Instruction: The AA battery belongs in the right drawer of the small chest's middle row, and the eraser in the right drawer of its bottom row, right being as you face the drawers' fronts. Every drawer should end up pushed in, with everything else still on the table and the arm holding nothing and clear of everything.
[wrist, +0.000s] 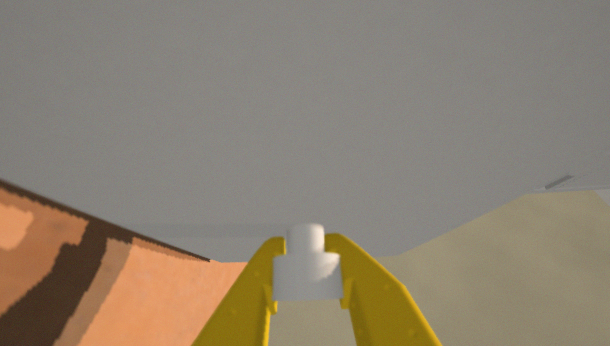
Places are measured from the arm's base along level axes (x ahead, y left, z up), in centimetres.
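Pixels of known places: hand, tool point: (284, 251).
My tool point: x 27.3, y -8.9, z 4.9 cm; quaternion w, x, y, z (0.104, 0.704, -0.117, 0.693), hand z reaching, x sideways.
Observation:
Ahead of a thing's pixels: the offset from my tool point to its top centre. "pt": to the spot under its first point. Level surfaces: height alone.
A pale grey knob {pt dx -1.2, dy +1.4, dz +0.7 cm} (307, 277), with a narrow stem and a wider end, stands at the lower middle of the wrist view, in front of the grey face of the small chest {pt dx -0.6, dy +5.1, dz +0.7 cm} (300, 125). My gripper (306, 250) has its two yellow jaws pressed on the knob's two sides, so it is shut on it. The grey face fills the upper part of the view. Which drawer the knob is on cannot be told. The AA battery and the eraser do not show.
An orange surface {dz -4.9 cm} (150, 295) with dark brown patches lies at the lower left. A pale olive surface (500, 280) lies at the lower right and also shows between the jaws. A short dark slit {pt dx +5.1, dy -4.4, dz +17.1 cm} (559, 182) shows by the grey edge at the right.

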